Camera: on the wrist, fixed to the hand. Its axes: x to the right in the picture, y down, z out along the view.
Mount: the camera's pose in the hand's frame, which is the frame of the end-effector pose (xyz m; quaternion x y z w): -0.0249 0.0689 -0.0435 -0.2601 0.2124 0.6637 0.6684
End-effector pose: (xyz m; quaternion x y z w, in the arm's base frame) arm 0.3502 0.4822 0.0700 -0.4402 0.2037 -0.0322 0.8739
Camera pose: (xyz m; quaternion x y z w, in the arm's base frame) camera 0.3022 0.4972 0.0012 -0.3795 0.6223 0.5180 0.4477
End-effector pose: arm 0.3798 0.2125 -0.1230 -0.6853 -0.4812 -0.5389 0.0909
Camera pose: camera 0.4048 0.1347 -0.0989 -0.6866 0.2927 -0.5706 0.3424
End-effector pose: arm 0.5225 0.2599 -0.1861 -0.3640 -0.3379 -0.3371 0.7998
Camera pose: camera 0.5759 0.2669 -0.2521 -0.6040 0.2733 0.1403 0.7354
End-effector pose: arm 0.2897 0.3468 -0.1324 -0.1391 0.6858 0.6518 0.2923
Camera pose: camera 0.2604 0.3073 -0.0628 -0.1477 -0.4433 -0.7785 0.4191
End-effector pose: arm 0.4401 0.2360 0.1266 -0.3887 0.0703 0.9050 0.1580
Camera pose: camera 0.4624 0.1546 0.1150 0.4465 -0.1031 -0.6455 0.6111
